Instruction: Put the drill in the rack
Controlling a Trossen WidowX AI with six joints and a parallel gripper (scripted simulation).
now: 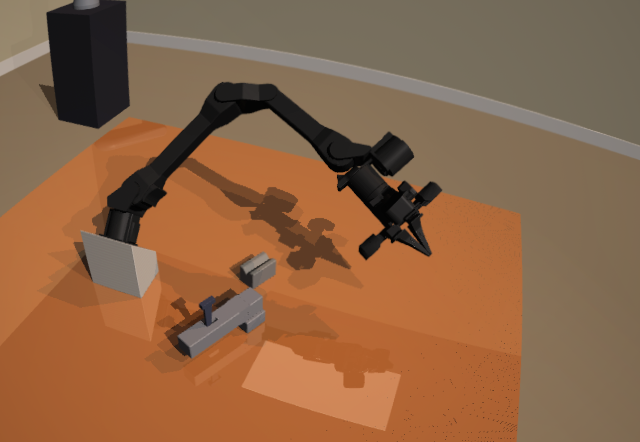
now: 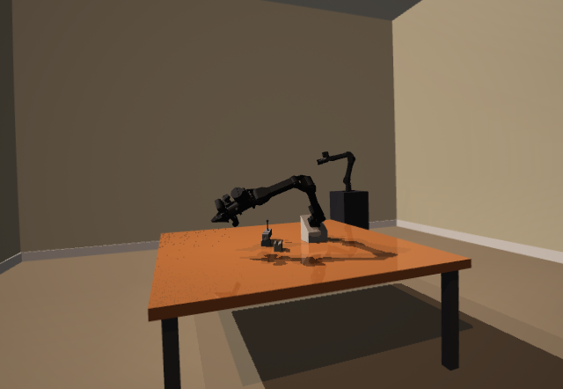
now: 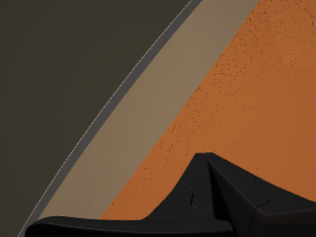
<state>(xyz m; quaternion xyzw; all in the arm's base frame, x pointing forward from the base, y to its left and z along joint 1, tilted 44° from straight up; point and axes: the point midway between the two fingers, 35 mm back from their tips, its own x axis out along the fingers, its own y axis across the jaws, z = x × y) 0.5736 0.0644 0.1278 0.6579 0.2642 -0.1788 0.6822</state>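
My gripper tip is 35 cm past the dark key, 21 cm to the left of it and 8 cm above it. Round my gripper tip: grey housing: 33 cm behind, 18 cm to the right, 13 cm below; rack: 33 cm behind, 15 cm below; drill: 32 cm behind, 16 cm to the right, 13 cm below.
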